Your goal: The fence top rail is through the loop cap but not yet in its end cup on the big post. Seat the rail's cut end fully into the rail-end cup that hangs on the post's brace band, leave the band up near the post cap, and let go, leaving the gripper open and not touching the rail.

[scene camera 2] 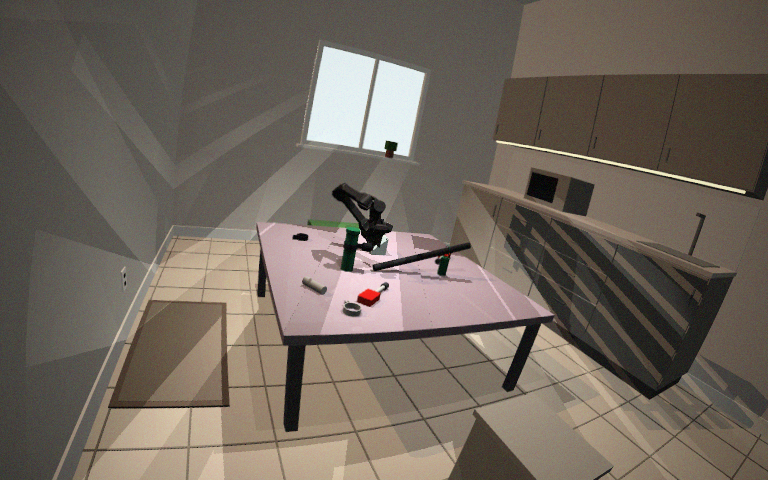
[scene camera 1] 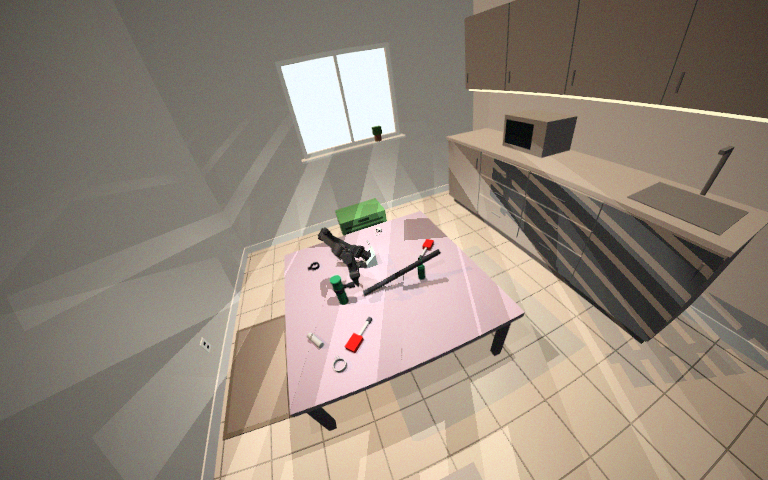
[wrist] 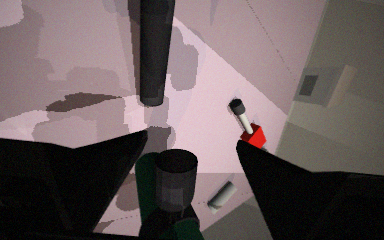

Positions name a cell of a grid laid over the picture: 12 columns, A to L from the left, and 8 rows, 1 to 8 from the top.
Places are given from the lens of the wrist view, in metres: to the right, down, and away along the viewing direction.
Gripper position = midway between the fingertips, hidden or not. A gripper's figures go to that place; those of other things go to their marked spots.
my gripper (wrist: G5): 0.00, 0.02, 0.11
rail-end cup (wrist: F6): -0.02, 0.06, 0.14
